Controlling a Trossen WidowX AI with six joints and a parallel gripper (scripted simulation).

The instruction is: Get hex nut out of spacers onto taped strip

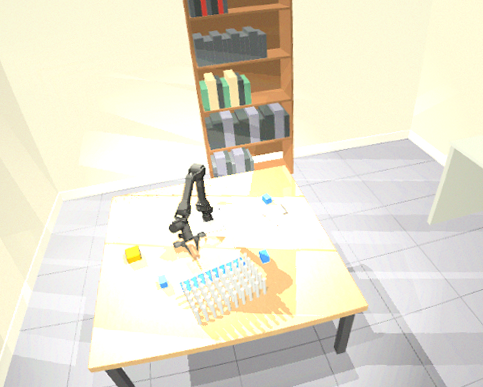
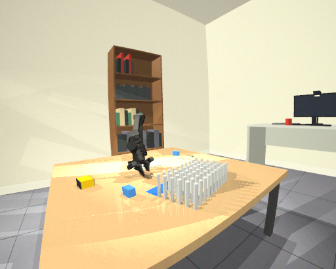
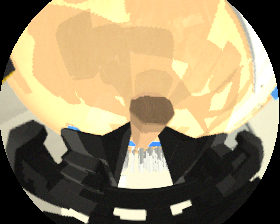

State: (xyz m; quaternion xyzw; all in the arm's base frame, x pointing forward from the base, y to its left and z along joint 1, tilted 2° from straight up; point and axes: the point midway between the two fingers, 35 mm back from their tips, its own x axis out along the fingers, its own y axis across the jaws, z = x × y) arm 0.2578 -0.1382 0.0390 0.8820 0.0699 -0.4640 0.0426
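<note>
Right now the brown stick-like tool is 100 mm ahead of my gripper tip and 20 mm to the left of it. From my gripper tip the other things lie so: blue taped strip (170 mm ahead, 70 mm to the left, 10 mm below); then thin grey tool (500 mm to the left, 110 mm behind, 10 mm below).
</note>
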